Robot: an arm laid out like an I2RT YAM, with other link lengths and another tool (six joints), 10 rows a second.
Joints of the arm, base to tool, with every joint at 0 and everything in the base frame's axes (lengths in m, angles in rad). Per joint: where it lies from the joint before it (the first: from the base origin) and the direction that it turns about. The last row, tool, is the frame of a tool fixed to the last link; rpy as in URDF.
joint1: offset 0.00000 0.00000 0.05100 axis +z
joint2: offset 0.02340 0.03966 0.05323 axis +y
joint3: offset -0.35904 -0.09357 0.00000 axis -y
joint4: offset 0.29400 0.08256 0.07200 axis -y
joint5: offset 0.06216 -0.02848 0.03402 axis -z
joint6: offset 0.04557 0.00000 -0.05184 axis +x
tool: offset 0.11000 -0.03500 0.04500 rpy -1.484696 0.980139 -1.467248
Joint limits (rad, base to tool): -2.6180..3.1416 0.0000..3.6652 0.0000..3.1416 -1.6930..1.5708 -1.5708..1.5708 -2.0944..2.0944
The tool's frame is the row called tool.
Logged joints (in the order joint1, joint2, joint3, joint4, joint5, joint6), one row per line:
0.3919 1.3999 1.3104 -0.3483 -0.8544 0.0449
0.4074 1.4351 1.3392 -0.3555 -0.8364 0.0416
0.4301 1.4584 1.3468 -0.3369 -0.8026 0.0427
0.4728 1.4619 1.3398 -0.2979 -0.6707 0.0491
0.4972 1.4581 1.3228 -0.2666 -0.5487 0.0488
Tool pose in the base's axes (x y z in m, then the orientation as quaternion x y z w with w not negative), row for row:
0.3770 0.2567 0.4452 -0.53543 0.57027 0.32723 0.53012
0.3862 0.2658 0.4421 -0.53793 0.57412 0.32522 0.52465
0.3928 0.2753 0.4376 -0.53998 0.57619 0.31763 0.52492
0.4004 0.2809 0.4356 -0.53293 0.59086 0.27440 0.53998
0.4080 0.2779 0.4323 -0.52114 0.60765 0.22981 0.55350
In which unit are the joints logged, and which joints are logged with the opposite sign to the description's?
The joints are logged in radians. Opposite sign: none.
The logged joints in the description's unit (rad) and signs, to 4 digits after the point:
0.3919 1.3999 1.3104 -0.3483 -0.8544 0.0449
0.4074 1.4351 1.3392 -0.3555 -0.8364 0.0416
0.4301 1.4584 1.3468 -0.3369 -0.8026 0.0427
0.4728 1.4619 1.3398 -0.2979 -0.6707 0.0491
0.4972 1.4581 1.3228 -0.2666 -0.5487 0.0488

